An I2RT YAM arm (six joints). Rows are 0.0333 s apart.
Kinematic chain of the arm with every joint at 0, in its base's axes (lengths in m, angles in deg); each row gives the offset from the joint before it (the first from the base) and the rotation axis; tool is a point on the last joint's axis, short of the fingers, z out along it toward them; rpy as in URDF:
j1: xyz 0 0 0.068 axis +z
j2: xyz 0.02 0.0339 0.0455 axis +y
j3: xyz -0.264 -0.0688 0 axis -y
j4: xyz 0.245 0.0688 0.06 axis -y
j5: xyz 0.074 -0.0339 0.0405 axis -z
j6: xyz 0.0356 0 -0.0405 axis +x
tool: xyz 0 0 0 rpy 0 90 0
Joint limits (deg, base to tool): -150..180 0..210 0..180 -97..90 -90..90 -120..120
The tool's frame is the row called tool.
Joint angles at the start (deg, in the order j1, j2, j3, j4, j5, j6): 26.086, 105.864, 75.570, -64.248, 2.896, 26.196
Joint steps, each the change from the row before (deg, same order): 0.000, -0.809, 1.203, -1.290, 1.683, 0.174; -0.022, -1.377, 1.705, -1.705, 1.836, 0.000; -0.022, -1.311, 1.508, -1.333, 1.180, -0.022; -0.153, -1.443, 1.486, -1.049, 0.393, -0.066
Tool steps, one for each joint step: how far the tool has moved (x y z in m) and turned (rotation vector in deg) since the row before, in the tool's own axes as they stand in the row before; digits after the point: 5 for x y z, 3 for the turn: -0.00014, -0.00163, -0.00941, 1.190, -1.391, 0.221; 0.00022, -0.00282, -0.01455, 1.036, -2.041, 0.154; 0.00027, -0.00277, -0.01336, 0.403, -1.843, 0.181; 0.00009, -0.00335, -0.01387, -0.464, -1.825, 0.340
